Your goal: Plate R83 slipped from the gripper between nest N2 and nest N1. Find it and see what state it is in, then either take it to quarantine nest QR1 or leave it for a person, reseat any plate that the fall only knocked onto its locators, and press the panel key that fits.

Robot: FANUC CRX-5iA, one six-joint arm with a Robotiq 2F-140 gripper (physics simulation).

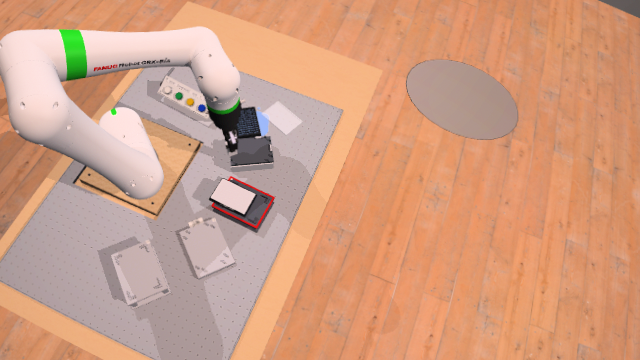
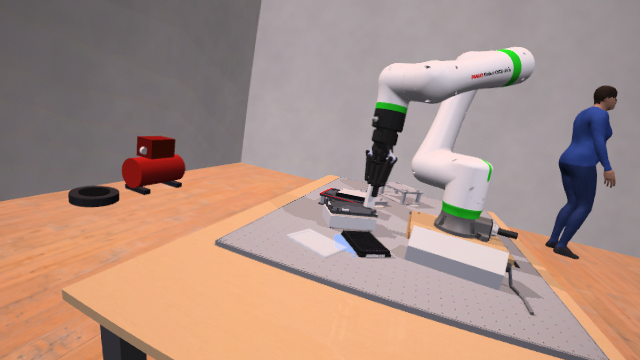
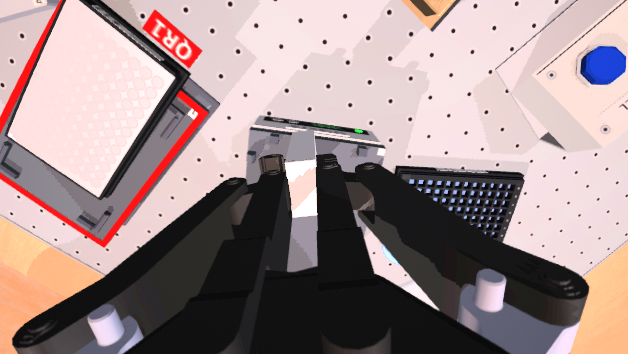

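Seen in the pictures: gripper, between the fingertips: (image 1: 232, 153) (image 2: 368, 206) (image 3: 305, 151); arm's base, origin of its link: (image 2: 455, 229).
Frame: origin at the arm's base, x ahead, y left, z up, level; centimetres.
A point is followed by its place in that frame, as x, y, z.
Observation:
A black plate with open wells (image 1: 248, 123) @(21.4, 34.8, -0.3) (image 2: 365, 243) @(19.7, 36.8, -0.1) (image 3: 467, 202) @(18.8, 34.7, -0.1) lies on the bench, blue showing in its wells. A pale blue patch (image 1: 264, 123) @(25.8, 38.7, -1.2) (image 2: 344, 243) @(24.5, 38.8, -1.2) spreads beside it, and a clear lid (image 1: 286, 119) @(31.5, 44.4, -0.7) (image 2: 312, 242) @(30.0, 45.8, -0.7) lies apart. Its label is unreadable. A white-topped plate (image 1: 233, 196) @(35.7, 6.8, 4.3) (image 3: 90, 95) @(34.5, 6.7, 4.4) sits askew on red-rimmed nest QR1 (image 1: 261, 210) @(45.3, 8.4, 2.5) (image 3: 147, 160) @(36.4, 12.1, 2.5), overhanging one side. My gripper (image 1: 231, 146) @(26.1, 19.4, 4.4) (image 2: 370, 196) @(26.1, 19.4, 4.4) (image 3: 305, 151) @(26.1, 19.4, 4.4) is shut and empty, above the edge of the dark-topped unit (image 1: 254, 151) @(31.5, 24.3, 4.0) (image 2: 350, 220) @(27.9, 28.5, 1.5) (image 3: 340, 145) @(24.1, 20.8, 4.0). The key panel (image 1: 170, 95) @(-6.6, 26.4, 4.1) (image 2: 457, 257) @(-1.7, 33.8, 3.0) (image 3: 565, 95) @(9.5, 28.2, 4.7) shows a blue key (image 1: 201, 108) @(6.8, 27.5, 5.4) (image 3: 603, 65) @(6.9, 27.7, 5.5).
Two grey nests (image 1: 206, 247) @(37.7, -10.6, 0.1) (image 1: 141, 272) @(28.0, -28.2, 4.3) stand beyond QR1; their labels are unreadable. The arm's base is on a wooden board (image 1: 172, 160) @(9.2, 7.7, -0.1). A person in blue (image 2: 590, 135) stands behind the bench at right. A red compressor (image 2: 152, 165) and a black ring (image 2: 93, 201) are on the floor.

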